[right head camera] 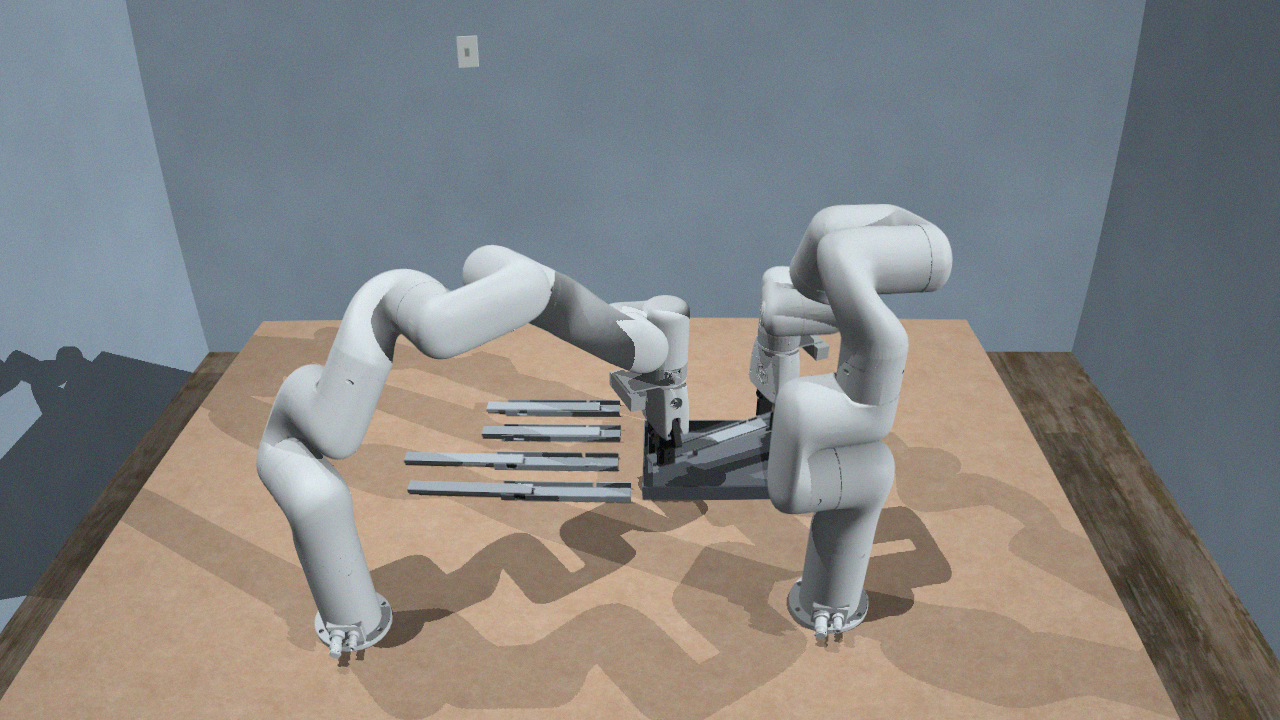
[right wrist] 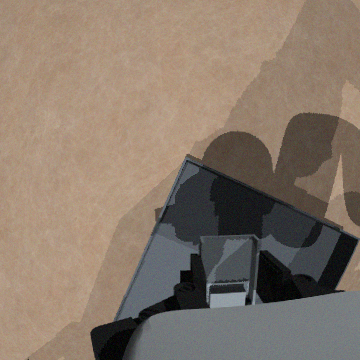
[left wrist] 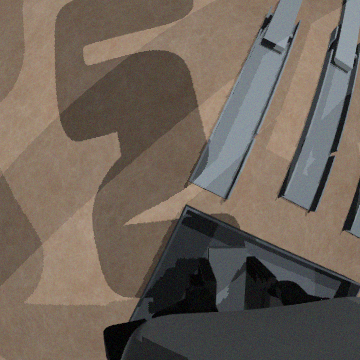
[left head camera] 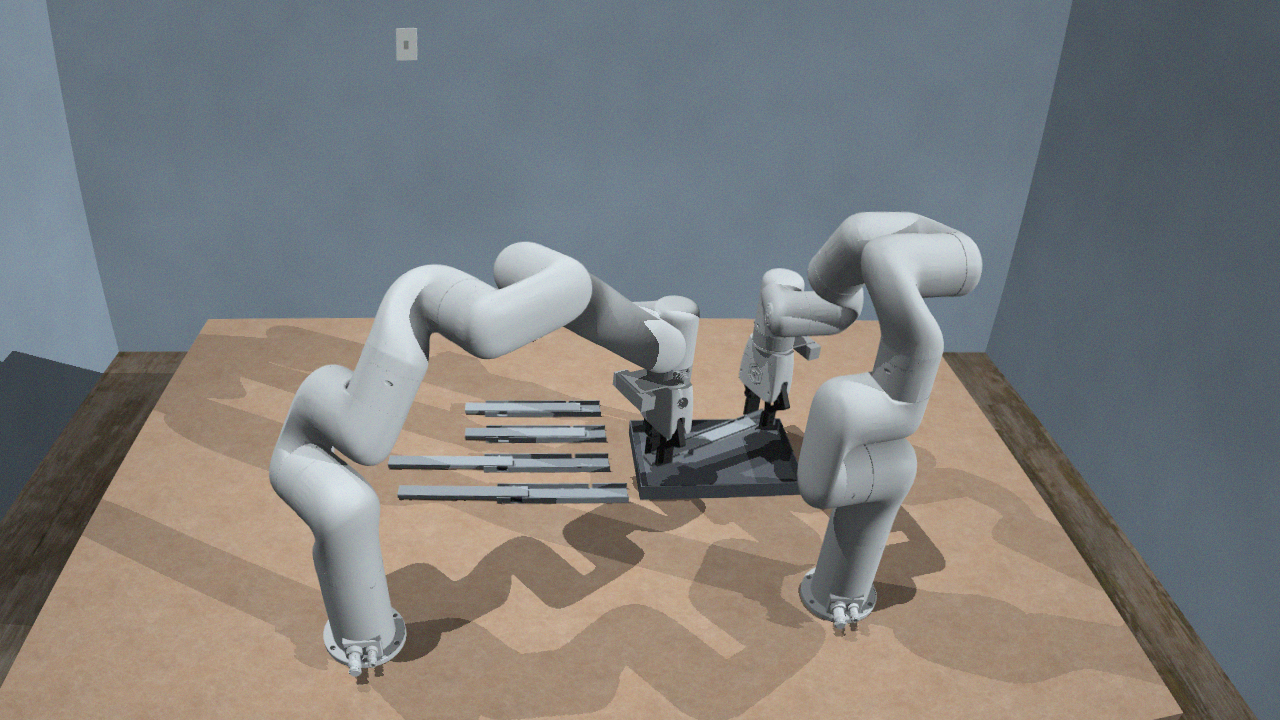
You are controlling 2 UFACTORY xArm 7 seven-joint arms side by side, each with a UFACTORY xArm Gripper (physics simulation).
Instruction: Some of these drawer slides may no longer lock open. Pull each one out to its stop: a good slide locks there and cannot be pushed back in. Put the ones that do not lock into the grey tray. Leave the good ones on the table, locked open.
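Frame: origin at the left arm's base, x up, y back, z right, level; metres.
Where they show: left gripper, fingertip midpoint: (right head camera: pixel 661 458) (left wrist: pixel 224 276) (left head camera: pixel 657 458); right gripper, fingertip midpoint: (right head camera: pixel 770 421) (right wrist: pixel 227 271) (left head camera: pixel 757 420); left arm's base, link origin: (right head camera: pixel 354 621) (left head camera: pixel 365 635); right arm's base, link origin: (right head camera: pixel 828 603) (left head camera: pixel 837 594).
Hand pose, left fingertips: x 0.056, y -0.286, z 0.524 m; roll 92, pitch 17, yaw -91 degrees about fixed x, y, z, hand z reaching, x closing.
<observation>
Each offset is from my left fingertips to the top centre of the thing.
The grey tray @(dz +0.123, dx -0.026, dy -0.037 m) (left head camera: pixel 716 491) (right head camera: pixel 707 492) (right wrist: pixel 165 265) stands right of the table slides. A metal slide (left head camera: pixel 726 433) (right head camera: pixel 725 436) (left wrist: pixel 227 265) (right wrist: pixel 227 255) is held diagonally low over the tray's inside; whether it touches the tray floor is unclear. My left gripper (left head camera: pixel 661 454) (left wrist: pixel 224 276) is shut on its left end, my right gripper (left head camera: pixel 760 416) (right wrist: pixel 227 271) on its far right end. On the table, the nearest slide (left head camera: pixel 447 492) (right head camera: pixel 447 488) and the second slide (left head camera: pixel 438 462) (right head camera: pixel 447 459) are pulled out long. The third slide @(dz -0.212, dx -0.045, dy -0.175 m) (left head camera: pixel 528 434) and the farthest slide @(dz -0.204, dx -0.045, dy -0.260 m) (left head camera: pixel 528 409) look mostly closed.
The table slides lie parallel, their right ends close to the tray's left wall. The right arm (left head camera: pixel 859 447) (right head camera: pixel 832 447) stands in front of the tray's right end and hides part of it in the right head view. Arm shadows cross the table.
</observation>
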